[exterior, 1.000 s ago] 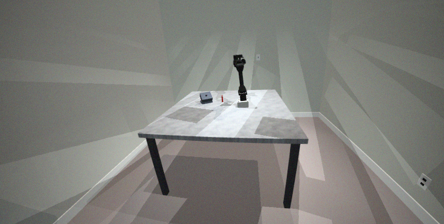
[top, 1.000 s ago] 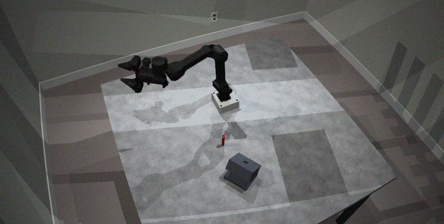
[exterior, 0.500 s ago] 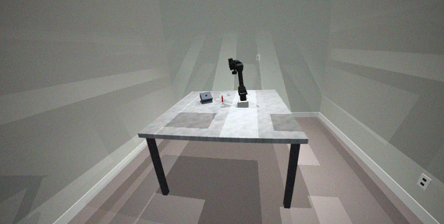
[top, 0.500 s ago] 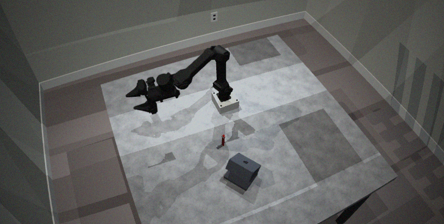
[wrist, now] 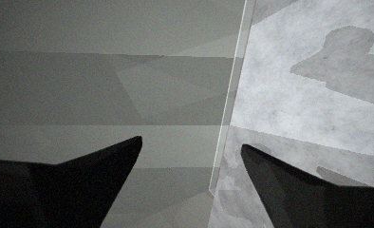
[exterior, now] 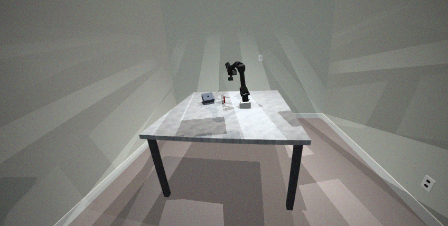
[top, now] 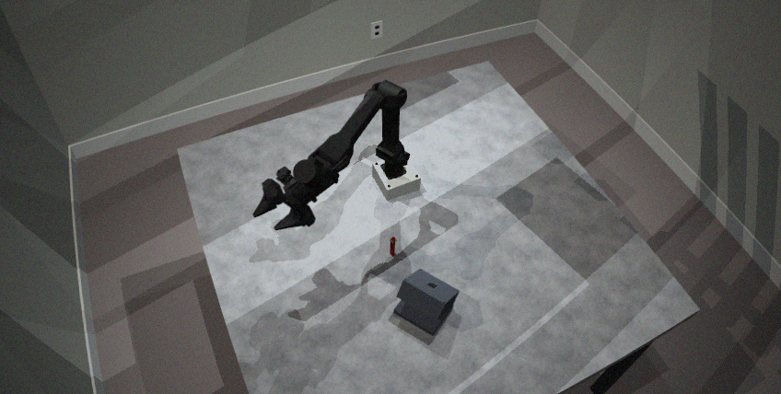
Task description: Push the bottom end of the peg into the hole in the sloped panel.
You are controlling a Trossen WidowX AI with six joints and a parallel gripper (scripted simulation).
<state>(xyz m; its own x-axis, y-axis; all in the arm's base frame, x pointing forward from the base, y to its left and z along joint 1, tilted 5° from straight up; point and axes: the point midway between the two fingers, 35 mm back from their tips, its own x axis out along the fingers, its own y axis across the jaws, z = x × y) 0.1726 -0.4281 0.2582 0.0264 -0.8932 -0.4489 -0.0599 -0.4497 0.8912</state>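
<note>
Now: gripper tip 7 cm short of the red peg, 34 cm to the right of it and 21 cm above it. The rest, counted from my gripper tip: sloped grey panel 26 cm ahead, 35 cm to the left, 20 cm below; flat dark foot 27 cm ahead, 33 cm to the left, 26 cm below.
</note>
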